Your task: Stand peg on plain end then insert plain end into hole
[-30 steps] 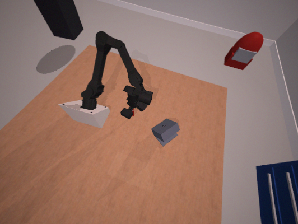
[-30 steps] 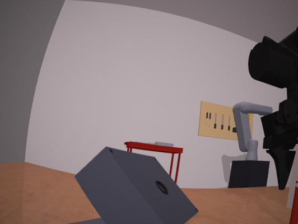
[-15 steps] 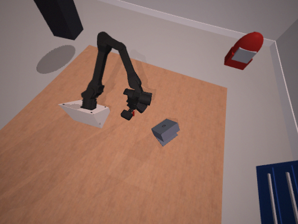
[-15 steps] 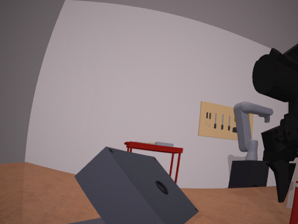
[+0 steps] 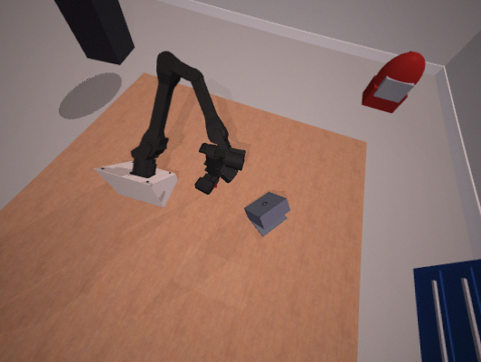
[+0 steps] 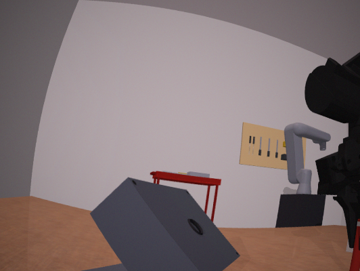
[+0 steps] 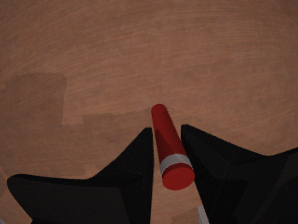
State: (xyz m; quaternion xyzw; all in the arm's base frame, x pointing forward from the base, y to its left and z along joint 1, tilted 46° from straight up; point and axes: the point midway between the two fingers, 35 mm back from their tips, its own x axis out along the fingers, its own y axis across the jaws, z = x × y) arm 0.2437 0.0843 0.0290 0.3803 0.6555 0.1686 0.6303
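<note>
My gripper tip is now 22 cm short of the grey sloped panel, 8 cm to the left of it and 1 cm below it. From my gripper tip the other things lie so: red peg 2 cm above.
</note>
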